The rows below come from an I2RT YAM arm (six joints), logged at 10 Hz.
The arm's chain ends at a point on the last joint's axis. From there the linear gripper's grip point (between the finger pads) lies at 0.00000 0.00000 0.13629 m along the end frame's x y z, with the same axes.
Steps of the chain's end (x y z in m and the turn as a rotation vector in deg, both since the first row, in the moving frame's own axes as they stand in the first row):
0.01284, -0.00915, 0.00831, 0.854, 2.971, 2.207
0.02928, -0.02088, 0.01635, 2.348, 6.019, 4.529
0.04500, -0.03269, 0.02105, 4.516, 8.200, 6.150
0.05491, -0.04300, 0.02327, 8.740, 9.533, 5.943
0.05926, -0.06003, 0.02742, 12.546, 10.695, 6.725
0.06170, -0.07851, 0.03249, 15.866, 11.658, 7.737
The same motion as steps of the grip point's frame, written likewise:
0.01994, -0.01104, 0.00811, 0.854, 2.971, 2.207
0.04377, -0.02588, 0.01548, 2.348, 6.019, 4.529
0.06496, -0.04232, 0.01924, 4.516, 8.200, 6.150
0.07843, -0.06241, 0.01982, 8.740, 9.533, 5.943
0.08603, -0.08791, 0.02182, 12.546, 10.695, 6.725
0.09132, -0.11355, 0.02453, 15.866, 11.658, 7.737

